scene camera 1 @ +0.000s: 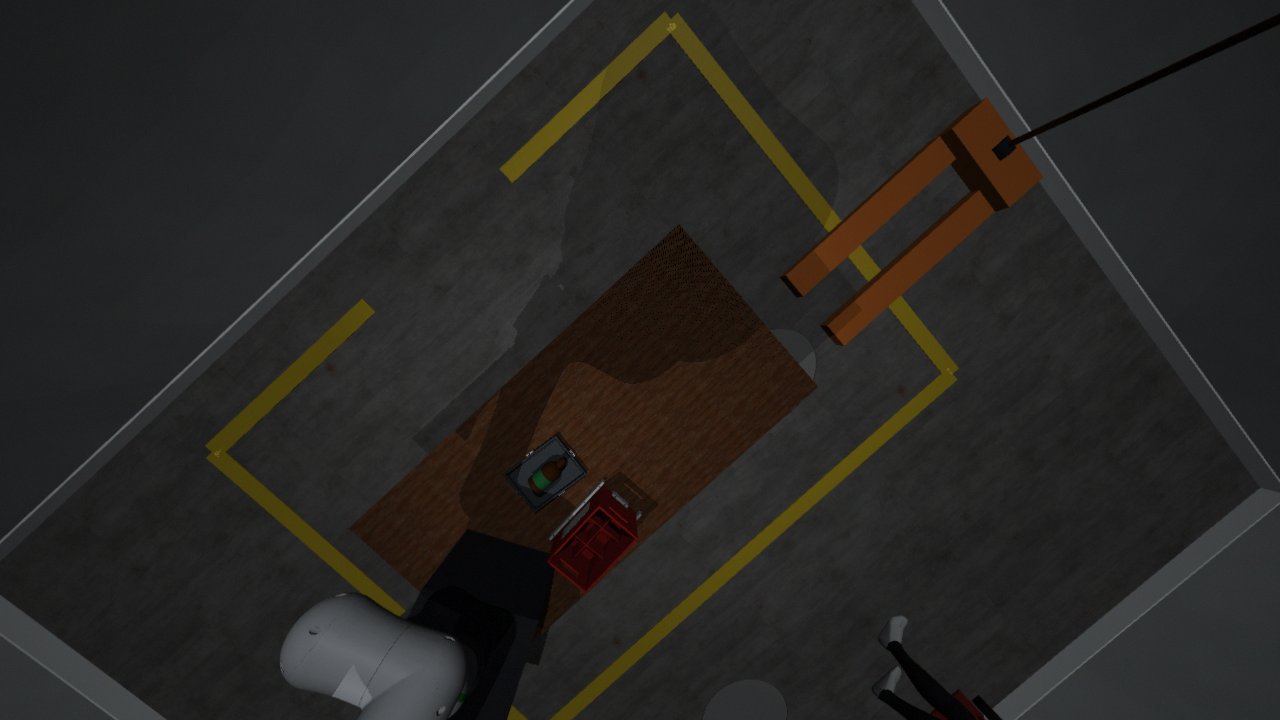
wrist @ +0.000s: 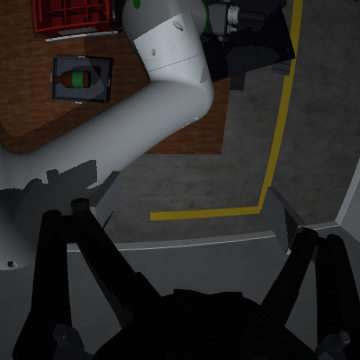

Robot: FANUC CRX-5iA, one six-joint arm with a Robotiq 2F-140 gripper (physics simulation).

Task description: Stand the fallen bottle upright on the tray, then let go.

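Pixels of known places: gripper, fingertip midpoint: (wrist: 194,191); arm's base at its link origin: (wrist: 193,16).
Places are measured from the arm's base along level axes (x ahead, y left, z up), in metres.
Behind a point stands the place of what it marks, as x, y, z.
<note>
A brown bottle with a green label (scene camera 1: 543,479) @[0.391, 0.211, -0.336] (wrist: 78,79) @[0.371, 0.210, -0.335] lies on its side inside the small grey tray (scene camera 1: 537,507) @[0.274, 0.123, -0.400] (wrist: 103,64) @[0.283, 0.138, -0.410] on the wooden table. In the wrist view its neck points left; in the scene view it points to the upper right. My gripper (wrist: 194,191) @[0.065, 0.286, 0.448] is open and empty, its fingers wide apart, high up and well away from the bottle and tray. The gripper does not show in the scene view.
A red crate with compartments (scene camera 1: 593,548) @[0.370, -0.117, -0.332] (wrist: 75,31) @[0.399, 0.016, -0.341] stands beside the tray on the wooden table (scene camera 1: 716,402) @[1.081, 0.020, -0.414] (wrist: 200,142) @[-0.219, 0.454, -0.414]. The white arm (scene camera 1: 375,649) @[0.363, 0.324, 0.435] (wrist: 170,102) @[0.065, 0.224, 0.240] spans the wrist view near the tray. An orange fork-shaped object (scene camera 1: 993,152) is at the upper right. A person's legs (scene camera 1: 917,671) show at the lower right.
</note>
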